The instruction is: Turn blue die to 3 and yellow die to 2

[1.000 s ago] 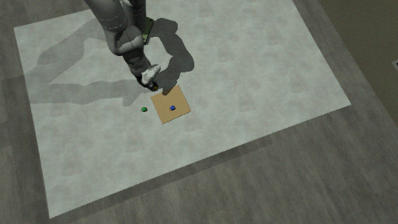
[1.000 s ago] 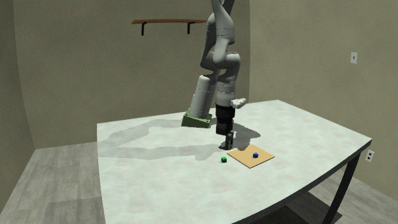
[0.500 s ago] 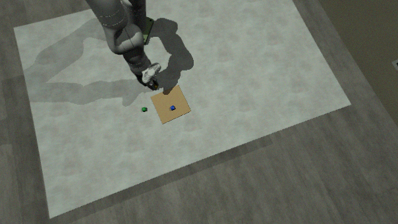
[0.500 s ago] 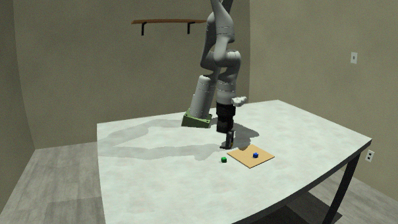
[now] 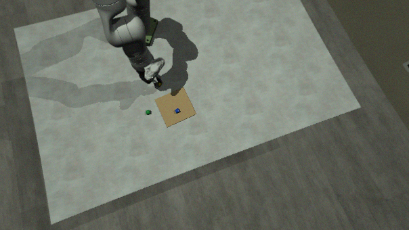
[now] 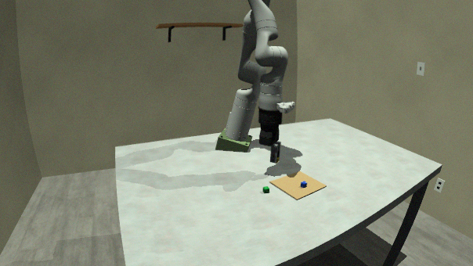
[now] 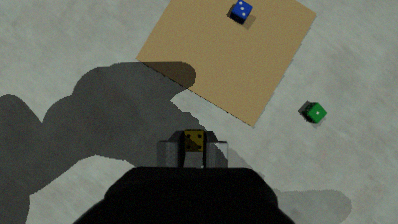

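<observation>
My hand is 70 mm short of the green die, 100 mm to the left of it and 60 mm above it. Also, from my hand: yellow die 10 mm below; then tan mat 110 mm ahead, 20 mm to the left, 70 mm below; then blue die 130 mm ahead, 10 mm to the left, 60 mm below.
</observation>
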